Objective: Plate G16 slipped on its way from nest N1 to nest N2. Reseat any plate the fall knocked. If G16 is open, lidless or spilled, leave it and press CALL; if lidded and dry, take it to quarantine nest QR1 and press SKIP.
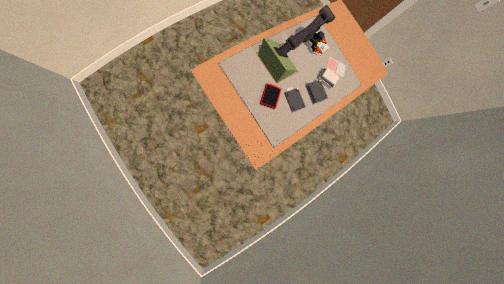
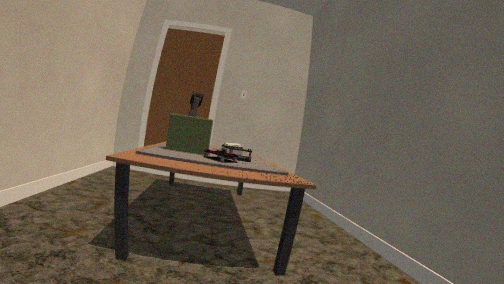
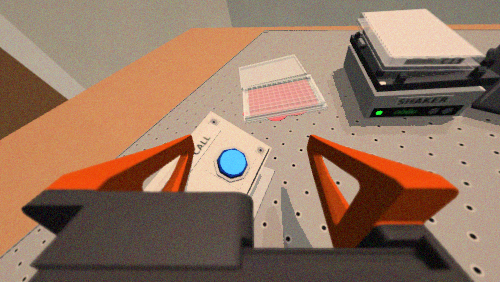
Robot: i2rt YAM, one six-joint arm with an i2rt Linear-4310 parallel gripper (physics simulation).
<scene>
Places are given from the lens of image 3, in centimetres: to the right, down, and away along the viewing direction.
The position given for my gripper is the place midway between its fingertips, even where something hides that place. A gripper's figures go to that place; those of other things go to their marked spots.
my gripper [image 3: 250, 141]: 0, 0, 13
button panel [image 3: 214, 134]: -3, -1, 14
clear lid [image 3: 286, 67]: 7, -15, 32
lidded plate [image 3: 399, 43]: 17, -11, 18
shaker [image 3: 379, 94]: 15, -6, 19
The marked spots on the button panel and the shaker are 20 cm apart.
</scene>
